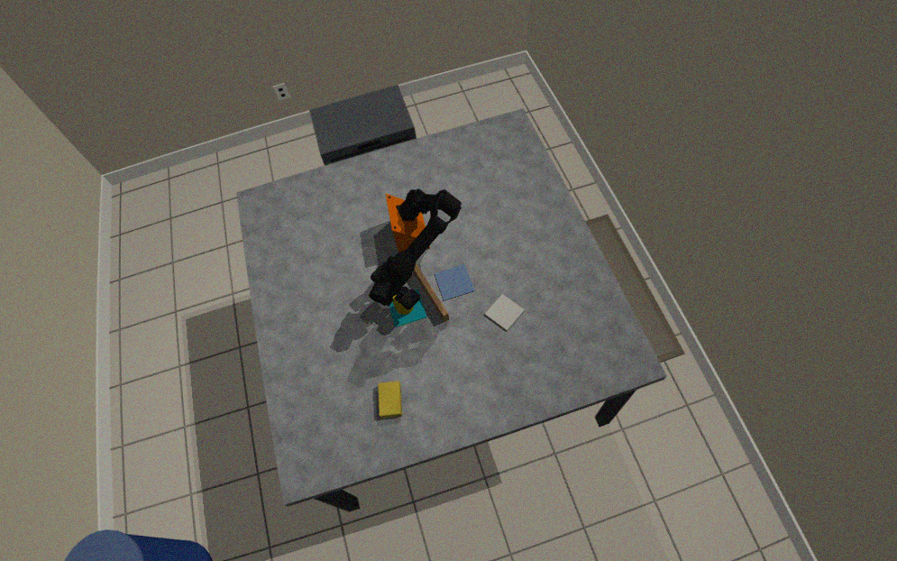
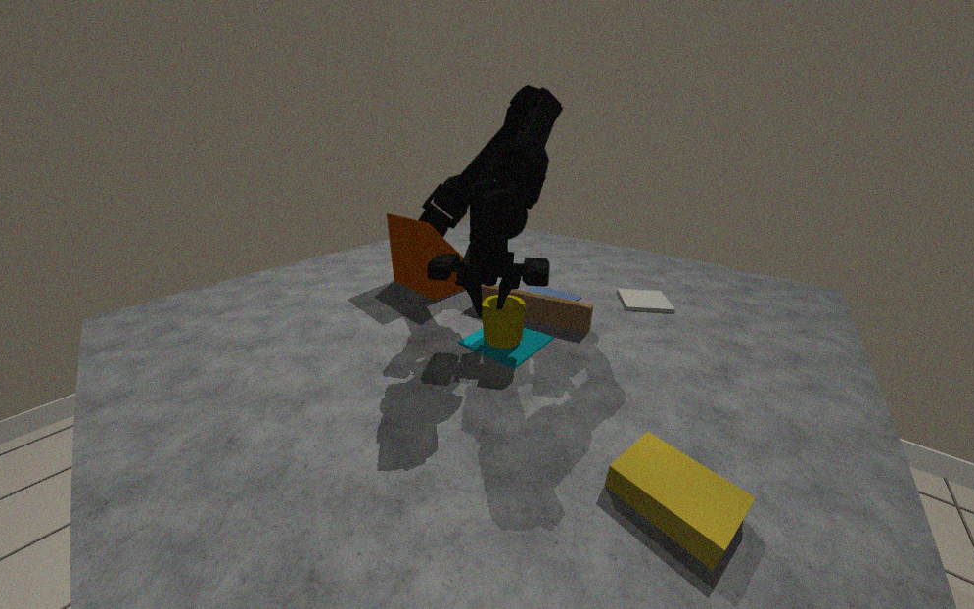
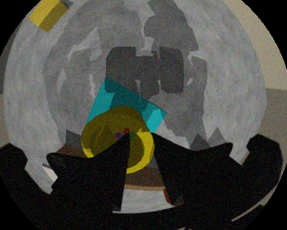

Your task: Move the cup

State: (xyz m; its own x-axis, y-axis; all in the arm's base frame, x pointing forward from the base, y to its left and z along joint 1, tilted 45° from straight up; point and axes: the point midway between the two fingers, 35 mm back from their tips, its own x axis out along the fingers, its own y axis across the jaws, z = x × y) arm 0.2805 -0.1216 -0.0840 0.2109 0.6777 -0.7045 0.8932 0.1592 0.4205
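Right now my gripper tip is 2 cm short of the olive-yellow cup, 1 cm to the right of it and 1 cm above it. Round my gripper tip: pale blue pad 21 cm to the left, 5 cm below, 1 cm ahead; then cyan pad 5 cm below, 3 cm ahead, 1 cm to the left; then low wooden bar 11 cm to the left, 3 cm below, 2 cm ahead.
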